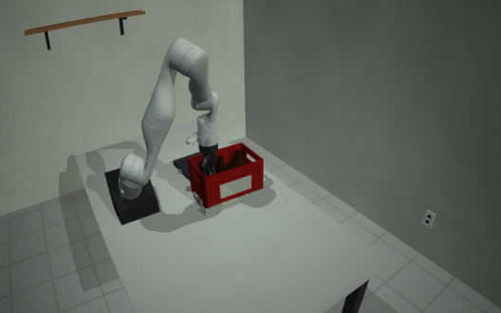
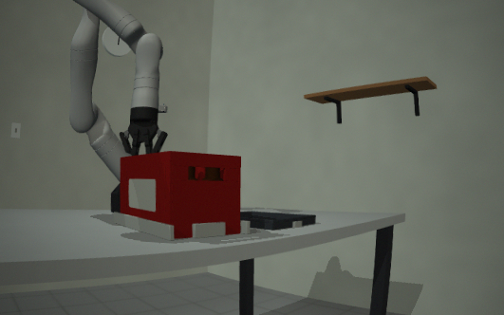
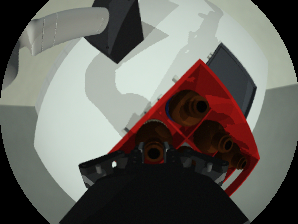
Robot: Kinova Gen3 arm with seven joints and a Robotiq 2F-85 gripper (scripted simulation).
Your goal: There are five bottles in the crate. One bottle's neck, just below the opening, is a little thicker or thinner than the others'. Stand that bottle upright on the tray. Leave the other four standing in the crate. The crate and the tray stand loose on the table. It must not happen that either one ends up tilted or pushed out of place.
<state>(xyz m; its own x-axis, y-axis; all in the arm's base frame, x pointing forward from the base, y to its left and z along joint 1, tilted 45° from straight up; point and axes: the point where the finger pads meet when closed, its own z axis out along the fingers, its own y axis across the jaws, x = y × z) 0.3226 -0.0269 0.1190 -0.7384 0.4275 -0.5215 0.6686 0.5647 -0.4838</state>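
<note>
Now: the red crate 9 cm ahead of my hand, 8 cm below it and 5 cm to the left of it. From my hand the other things lie so: dark tray (33 cm to the left, 15 cm below, 8 cm ahead).
</note>
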